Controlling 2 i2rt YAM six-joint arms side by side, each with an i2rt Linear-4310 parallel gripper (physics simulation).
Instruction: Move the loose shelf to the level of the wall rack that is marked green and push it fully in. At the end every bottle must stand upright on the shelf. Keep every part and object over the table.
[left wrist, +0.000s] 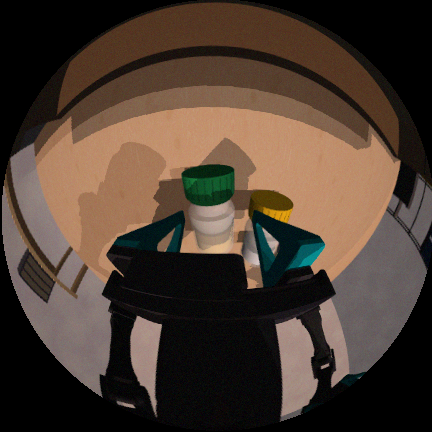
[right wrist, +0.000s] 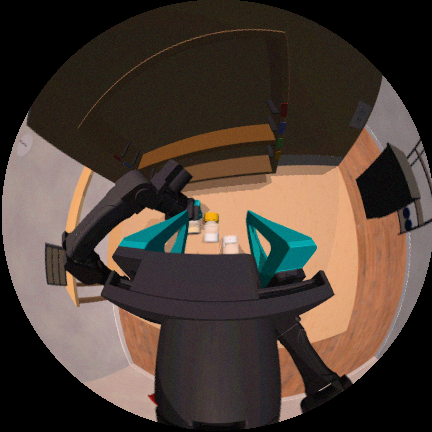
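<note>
The wall rack (right wrist: 287, 70) shows in the right wrist view, with red, blue, green and yellow marks on its right side. A wooden board (right wrist: 210, 142) spans it near the blue and green marks; I cannot tell its exact level. A green-capped bottle (left wrist: 208, 187) (right wrist: 194, 227) stands upright on the table (left wrist: 310, 150) (right wrist: 315, 200). My left gripper (left wrist: 218, 214) is open, its fingertips on either side of this bottle in view. A yellow-capped bottle (left wrist: 271, 206) (right wrist: 211, 229) stands beside it, partly behind the right finger. A white-capped bottle (right wrist: 230, 245) stands nearer my open, empty right gripper (right wrist: 218, 212).
A lower wooden board (right wrist: 230, 167) (left wrist: 220, 27) lies at the bottom of the rack, behind the bottles. The left arm (right wrist: 132, 187) reaches in from the left in the right wrist view. A black chair (right wrist: 387, 185) stands beyond the table's right edge.
</note>
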